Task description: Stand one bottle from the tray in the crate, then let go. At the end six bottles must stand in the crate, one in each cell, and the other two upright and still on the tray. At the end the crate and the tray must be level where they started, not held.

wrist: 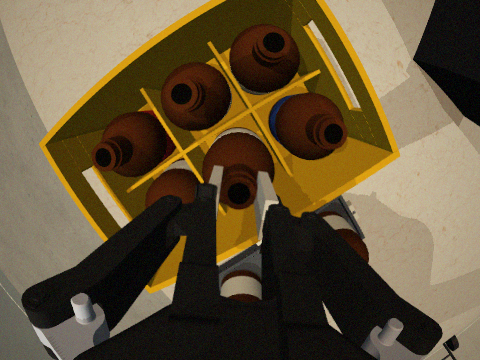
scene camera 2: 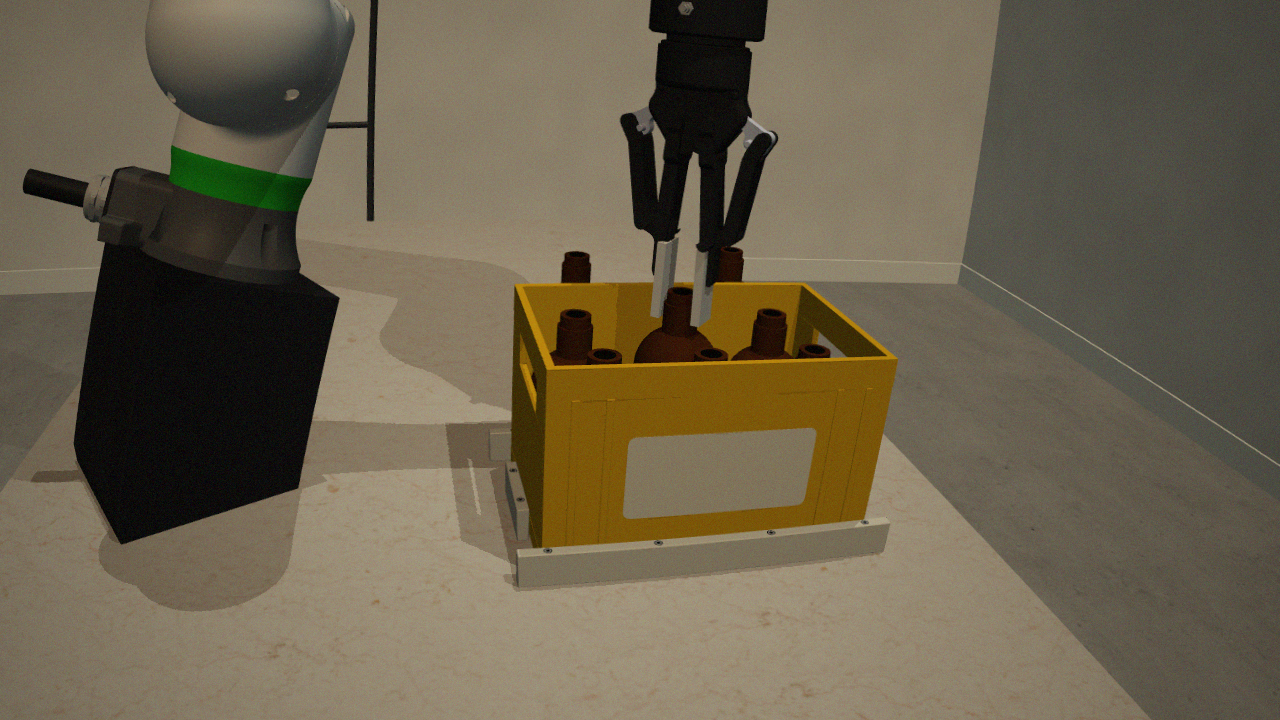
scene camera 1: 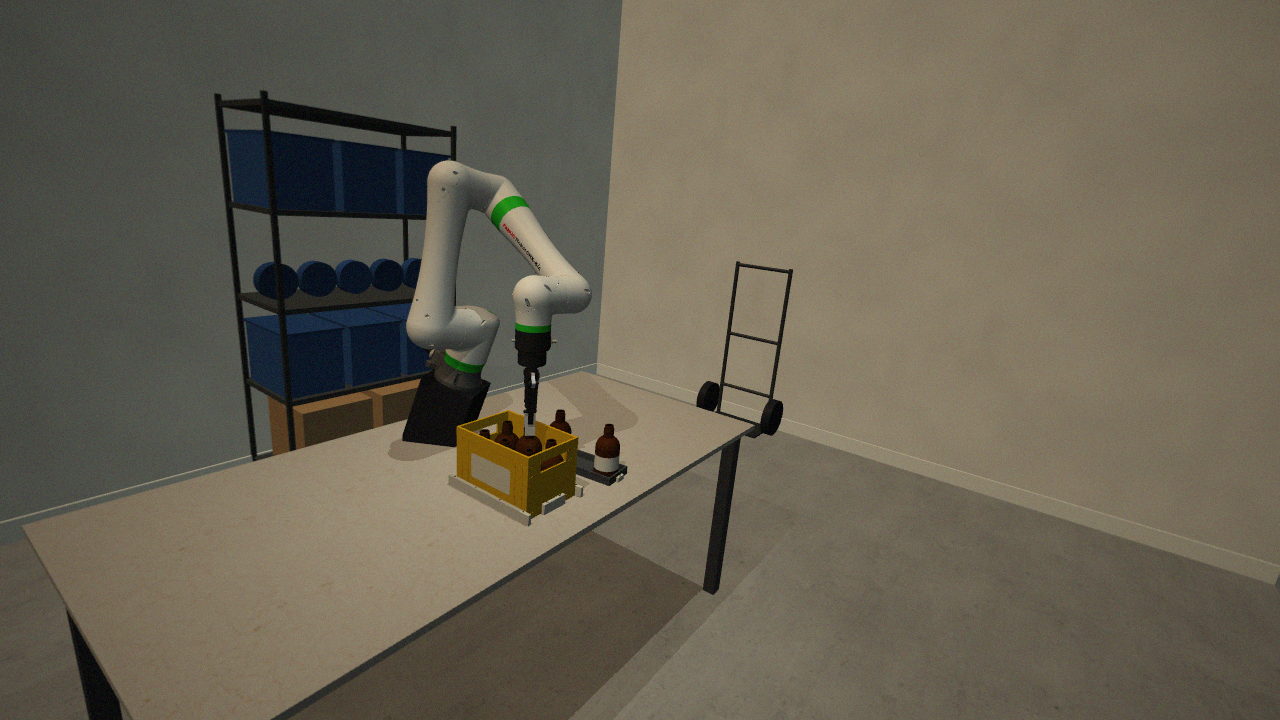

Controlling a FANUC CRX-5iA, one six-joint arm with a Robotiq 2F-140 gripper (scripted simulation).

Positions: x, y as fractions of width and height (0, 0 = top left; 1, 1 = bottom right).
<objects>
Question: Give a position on a brown bottle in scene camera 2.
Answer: At 0.53, 0.47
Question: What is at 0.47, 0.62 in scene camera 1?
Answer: A brown bottle.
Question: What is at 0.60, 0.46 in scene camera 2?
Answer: A brown bottle.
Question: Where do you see a yellow crate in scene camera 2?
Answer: At 0.48, 0.63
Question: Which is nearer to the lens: the brown bottle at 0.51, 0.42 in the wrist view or the yellow crate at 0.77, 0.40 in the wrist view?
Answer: The brown bottle.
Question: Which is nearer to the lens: the brown bottle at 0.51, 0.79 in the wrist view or the yellow crate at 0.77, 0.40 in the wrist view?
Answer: The yellow crate.
</objects>
